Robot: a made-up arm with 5 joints. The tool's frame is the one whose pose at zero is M.
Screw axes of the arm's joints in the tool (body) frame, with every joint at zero. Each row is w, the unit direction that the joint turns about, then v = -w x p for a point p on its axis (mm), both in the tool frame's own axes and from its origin. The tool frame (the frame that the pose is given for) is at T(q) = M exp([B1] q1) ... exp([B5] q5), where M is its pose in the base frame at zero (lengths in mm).
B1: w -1 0 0 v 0 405.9 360.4
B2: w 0 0 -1 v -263.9 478.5 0
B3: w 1 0 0 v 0 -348.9 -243
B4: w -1 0 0 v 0 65.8 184.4
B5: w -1 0 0 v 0 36.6 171.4
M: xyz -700.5 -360.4 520.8 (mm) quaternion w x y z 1 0 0 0
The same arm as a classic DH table. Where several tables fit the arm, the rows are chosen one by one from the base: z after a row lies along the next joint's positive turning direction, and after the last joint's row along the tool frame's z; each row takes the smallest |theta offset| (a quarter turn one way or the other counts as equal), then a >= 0, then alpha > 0; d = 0 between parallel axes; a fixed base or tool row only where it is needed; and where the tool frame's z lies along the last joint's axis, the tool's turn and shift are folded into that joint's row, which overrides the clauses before.
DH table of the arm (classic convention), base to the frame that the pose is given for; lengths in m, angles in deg. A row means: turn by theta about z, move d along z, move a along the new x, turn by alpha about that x. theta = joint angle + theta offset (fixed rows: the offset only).
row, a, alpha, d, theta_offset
base (fixed), 0, 90, 0.1149, -90
joint 1, 0.0965, 90, 0.222, 0
joint 2, 0.0209, 90, -0.057, 0
joint 3, 0.2891, 180, 0, -78.31
joint 4, 0.032, 0, 0, -12.3
joint 5, 0.1714, -90, 0.4785, -66
tool (fixed), 0, 0, 0.0366, 90

